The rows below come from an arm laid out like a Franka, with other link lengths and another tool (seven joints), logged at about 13 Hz.
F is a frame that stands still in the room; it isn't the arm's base.
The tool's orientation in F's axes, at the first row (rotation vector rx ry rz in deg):
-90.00, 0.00, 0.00
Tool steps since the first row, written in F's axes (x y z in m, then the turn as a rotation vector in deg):
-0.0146, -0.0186, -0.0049, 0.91, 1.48, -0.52
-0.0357, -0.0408, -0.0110, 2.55, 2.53, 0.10
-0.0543, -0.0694, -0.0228, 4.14, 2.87, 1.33
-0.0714, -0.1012, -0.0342, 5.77, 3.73, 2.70
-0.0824, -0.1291, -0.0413, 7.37, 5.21, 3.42
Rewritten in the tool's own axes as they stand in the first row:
-0.0146, 0.0049, -0.0186, 0.91, 0.52, 1.48
-0.0357, 0.0110, -0.0408, 2.55, -0.10, 2.53
-0.0543, 0.0228, -0.0694, 4.14, -1.33, 2.87
-0.0714, 0.0342, -0.1012, 5.77, -2.70, 3.73
-0.0824, 0.0413, -0.1291, 7.37, -3.42, 5.21

